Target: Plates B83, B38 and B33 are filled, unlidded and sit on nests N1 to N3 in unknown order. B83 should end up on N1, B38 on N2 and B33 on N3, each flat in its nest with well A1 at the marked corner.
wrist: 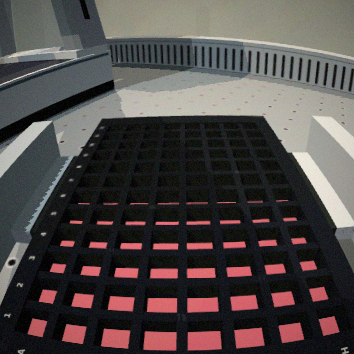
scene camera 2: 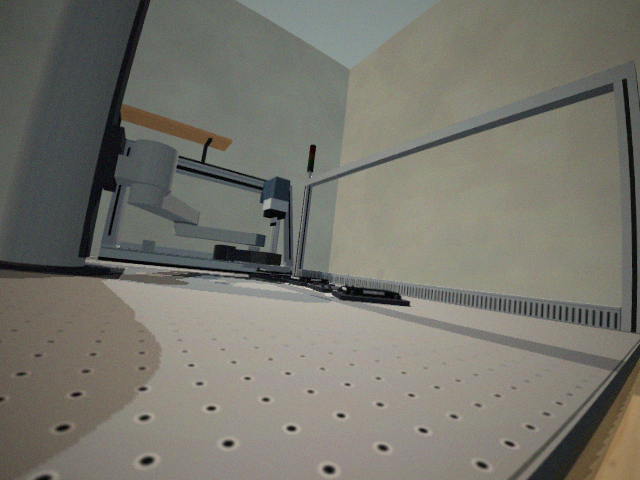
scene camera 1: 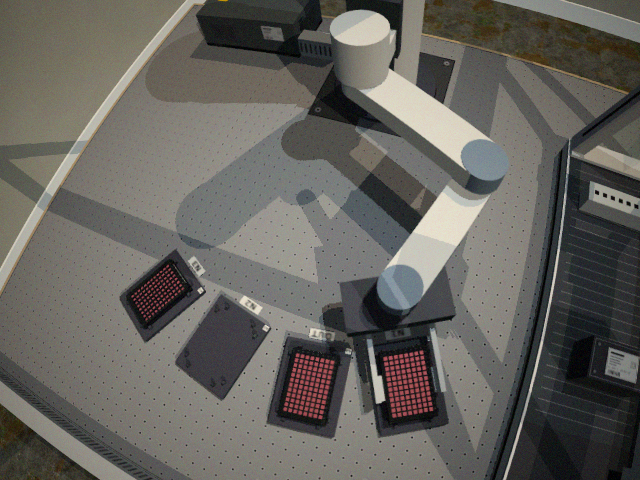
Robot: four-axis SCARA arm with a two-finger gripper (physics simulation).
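Seen in the pictures: gripper, fingertip midpoint: [wrist: 181, 138] [scene camera 2: 278, 268] [scene camera 1: 411, 397]; arm's base at its link origin: [scene camera 2: 40, 271].
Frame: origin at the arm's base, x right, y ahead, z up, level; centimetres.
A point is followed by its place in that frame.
My gripper [scene camera 1: 410, 395] {x -25.7, y 67.3, z 5.7 cm} [wrist: 181, 138] {x -25.7, y 67.3, z 5.7 cm} is shut on an unlidded plate with red-filled wells [scene camera 1: 408, 384] {x -24.6, y 65.3, z 5.2 cm} [wrist: 182, 235] {x -23.5, y 63.3, z 5.2 cm}, one finger along each long side. The plate is level over nest N1 [scene camera 1: 410, 427] {x -27.7, y 72.1, z 2.5 cm}, low down; whether it touches is hidden. Its row A, column 1 corner is at the near left in the wrist view, on the side of N1's marked corner. Nest N2 [scene camera 1: 222, 346] {x 9.4, y 70.8, z 2.5 cm} is bare. A second red-filled plate [scene camera 1: 158, 291] {x 26.6, y 66.3, z 3.7 cm} lies in nest N3 [scene camera 1: 191, 298] {x 19.6, y 64.7, z 2.5 cm}. A third [scene camera 1: 308, 384] {x -8.5, y 71.1, z 3.9 cm} lies in the nest labelled OUT [scene camera 1: 297, 341] {x -3.5, y 64.5, z 2.5 cm}. Plate codes are not readable.
A dark rail [scene camera 1: 537, 310] {x -44.9, y 44.3, z 1.3 cm} and a dark-decked unit run along the right, with a labelled box [scene camera 1: 615, 364] {x -56.2, y 53.2, z 13.3 cm} on it. A dark controller box [scene camera 1: 253, 28] {x 37.0, y -3.5, z 9.7 cm} stands at the back left by the arm's column. The OUT plate is close beside the left finger. Clear panels [scene camera 2: 465, 206] border the bench.
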